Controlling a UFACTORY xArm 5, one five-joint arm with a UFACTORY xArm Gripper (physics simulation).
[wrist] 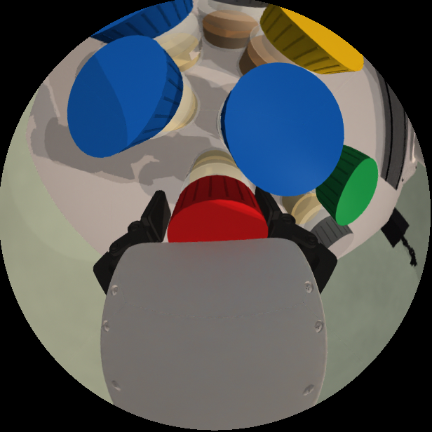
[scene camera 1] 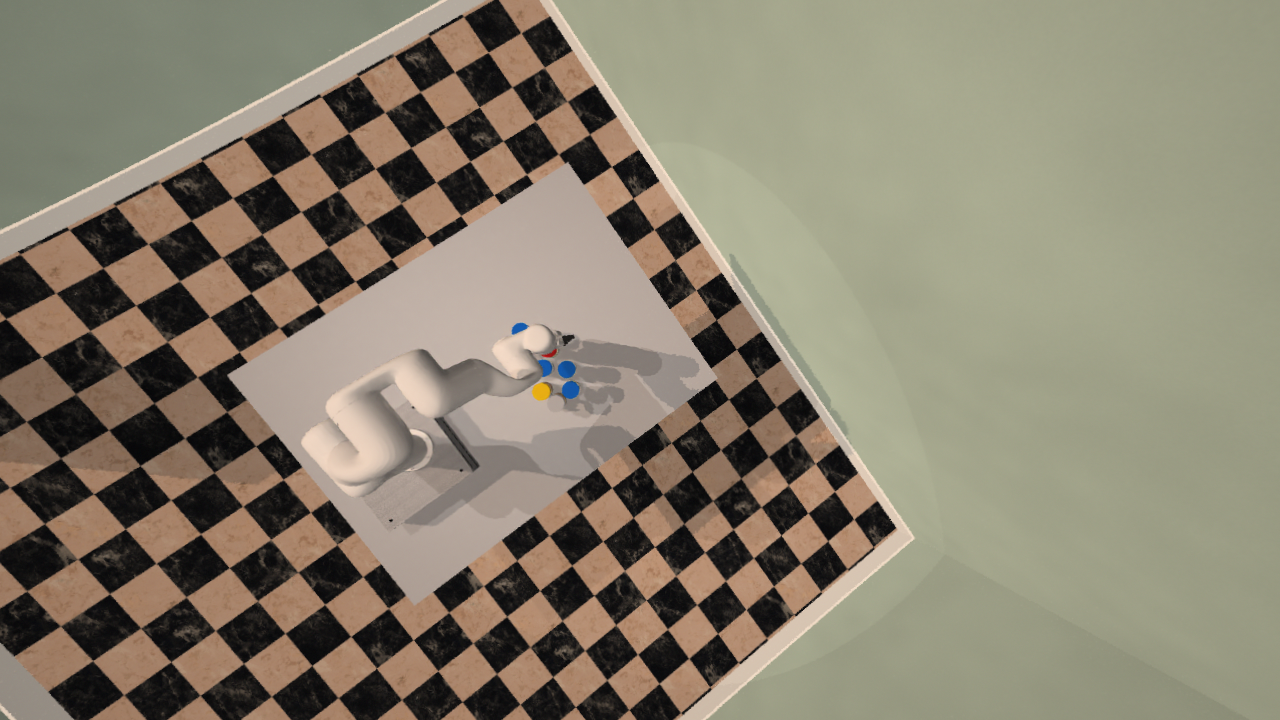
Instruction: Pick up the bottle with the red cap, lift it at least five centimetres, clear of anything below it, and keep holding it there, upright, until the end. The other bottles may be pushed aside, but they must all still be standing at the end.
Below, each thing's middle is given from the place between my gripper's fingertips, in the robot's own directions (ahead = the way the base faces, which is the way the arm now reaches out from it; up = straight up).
Now: the red-capped bottle (wrist: 216, 203) 10 mm to the right of my hand, 10 mm behind it and 10 mm above it.
